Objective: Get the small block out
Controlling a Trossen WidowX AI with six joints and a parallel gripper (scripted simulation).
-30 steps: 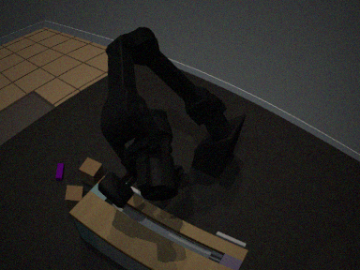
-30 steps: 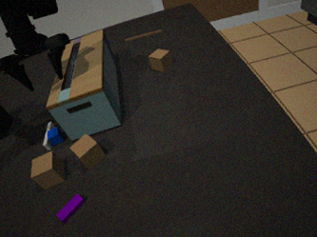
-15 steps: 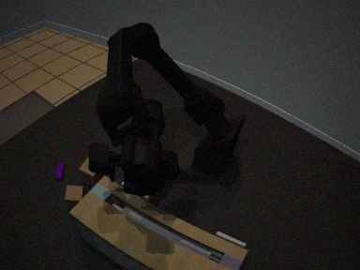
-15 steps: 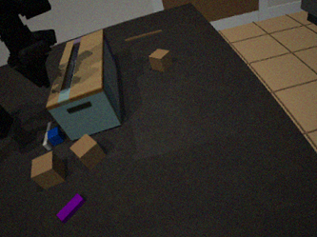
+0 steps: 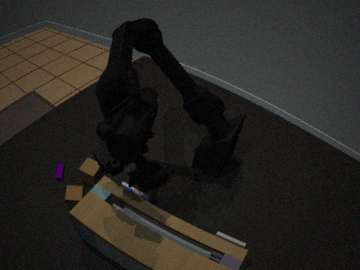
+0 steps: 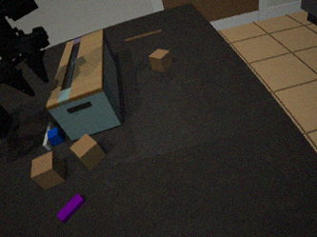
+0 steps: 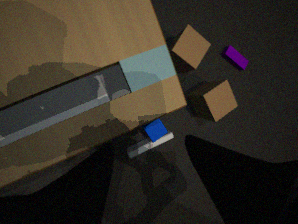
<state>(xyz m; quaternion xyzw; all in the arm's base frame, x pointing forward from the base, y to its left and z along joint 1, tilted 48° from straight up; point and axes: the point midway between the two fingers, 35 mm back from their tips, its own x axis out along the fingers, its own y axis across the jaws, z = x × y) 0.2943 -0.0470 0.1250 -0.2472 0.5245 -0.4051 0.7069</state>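
Now: gripper tip 40 mm past the blue block, 30 mm to the left of it and 140 mm above it.
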